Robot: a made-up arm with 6 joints. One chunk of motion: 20 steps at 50 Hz.
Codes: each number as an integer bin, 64 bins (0 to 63) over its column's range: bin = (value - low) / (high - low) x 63, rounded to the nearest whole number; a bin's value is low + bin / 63 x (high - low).
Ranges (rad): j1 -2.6..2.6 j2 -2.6..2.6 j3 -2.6..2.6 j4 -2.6..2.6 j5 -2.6..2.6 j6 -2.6..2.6
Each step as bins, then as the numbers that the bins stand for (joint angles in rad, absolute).
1 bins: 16 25 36 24 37 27
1 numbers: -1.2794 -0.5365 0.3714 -0.6190 0.4540 -0.3714
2 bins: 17 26 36 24 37 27
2 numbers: -1.1968 -0.4540 0.3714 -0.6190 0.4540 -0.3714
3 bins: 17 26 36 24 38 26
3 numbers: -1.1968 -0.4540 0.3714 -0.6190 0.5365 -0.4540
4 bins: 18 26 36 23 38 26
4 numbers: -1.1143 -0.4540 0.3714 -0.7016 0.5365 -0.4540
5 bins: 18 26 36 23 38 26
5 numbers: -1.1143 -0.4540 0.3714 -0.7016 0.5365 -0.4540
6 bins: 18 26 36 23 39 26
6 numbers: -1.1143 -0.4540 0.3714 -0.7016 0.6190 -0.4540
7 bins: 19 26 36 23 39 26
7 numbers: -1.0317 -0.4540 0.3714 -0.7016 0.6190 -0.4540
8 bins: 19 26 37 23 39 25
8 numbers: -1.0317 -0.4540 0.4540 -0.7016 0.6190 -0.5365
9 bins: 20 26 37 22 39 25
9 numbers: -0.9492 -0.4540 0.4540 -0.7841 0.6190 -0.5365
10 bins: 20 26 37 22 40 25
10 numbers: -0.9492 -0.4540 0.4540 -0.7841 0.7016 -0.5365
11 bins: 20 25 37 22 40 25
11 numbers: -0.9492 -0.5365 0.4540 -0.7841 0.7016 -0.5365
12 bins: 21 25 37 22 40 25
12 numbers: -0.8667 -0.5365 0.4540 -0.7841 0.7016 -0.5365
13 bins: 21 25 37 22 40 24
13 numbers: -0.8667 -0.5365 0.4540 -0.7841 0.7016 -0.6190
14 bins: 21 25 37 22 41 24
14 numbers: -0.8667 -0.5365 0.4540 -0.7841 0.7841 -0.6190
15 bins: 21 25 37 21 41 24
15 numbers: -0.8667 -0.5365 0.4540 -0.8667 0.7841 -0.6190
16 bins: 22 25 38 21 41 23
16 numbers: -0.7841 -0.5365 0.5365 -0.8667 0.7841 -0.7016
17 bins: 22 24 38 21 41 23
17 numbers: -0.7841 -0.6190 0.5365 -0.8667 0.7841 -0.7016
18 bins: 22 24 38 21 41 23
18 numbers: -0.7841 -0.6190 0.5365 -0.8667 0.7841 -0.7016
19 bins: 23 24 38 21 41 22
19 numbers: -0.7016 -0.6190 0.5365 -0.8667 0.7841 -0.7841
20 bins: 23 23 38 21 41 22
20 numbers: -0.7016 -0.7016 0.5365 -0.8667 0.7841 -0.7841
